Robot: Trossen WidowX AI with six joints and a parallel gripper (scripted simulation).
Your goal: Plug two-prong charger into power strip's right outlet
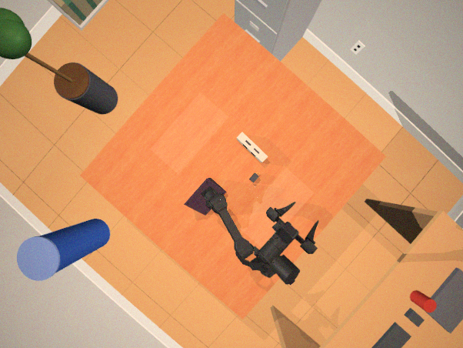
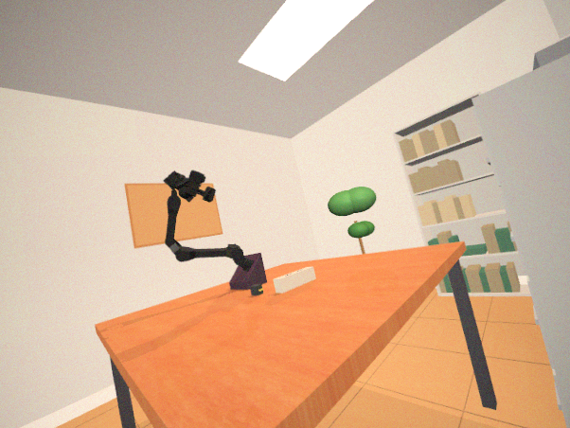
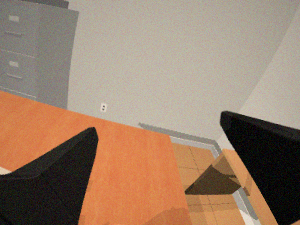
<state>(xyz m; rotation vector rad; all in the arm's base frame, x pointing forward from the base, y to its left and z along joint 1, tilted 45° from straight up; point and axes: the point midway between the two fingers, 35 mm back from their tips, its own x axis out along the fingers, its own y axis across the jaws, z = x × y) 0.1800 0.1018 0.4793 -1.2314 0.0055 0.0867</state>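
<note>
Now: gripper tip 1 cm past the two-prong charger, 16 cm to the right of it and 47 cm above it.
</note>
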